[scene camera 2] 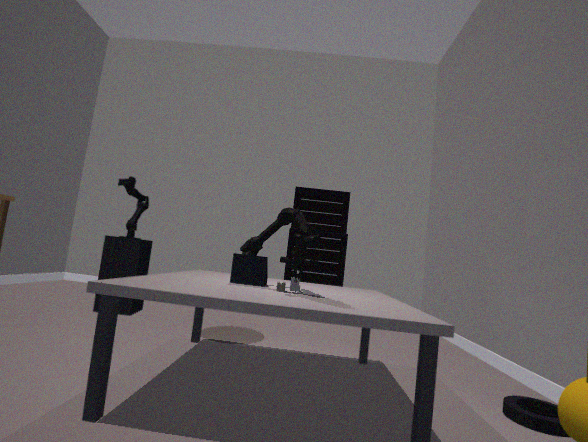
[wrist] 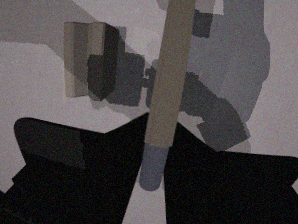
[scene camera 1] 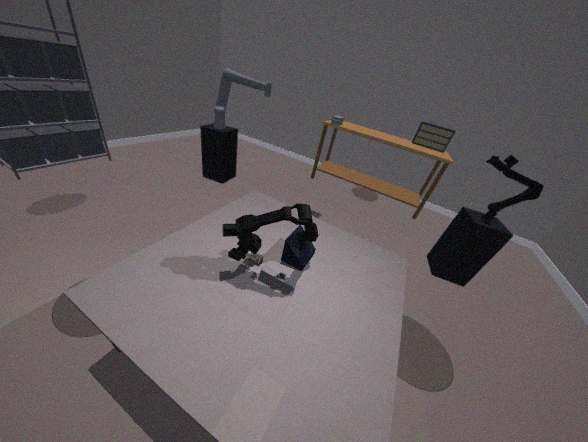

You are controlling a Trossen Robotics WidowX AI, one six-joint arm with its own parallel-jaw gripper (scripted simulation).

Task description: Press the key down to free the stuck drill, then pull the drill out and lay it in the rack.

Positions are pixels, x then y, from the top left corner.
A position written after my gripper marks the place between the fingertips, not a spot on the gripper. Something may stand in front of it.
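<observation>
I am holding a drill; it is my gripper (wrist: 157, 119) that has it.
</observation>
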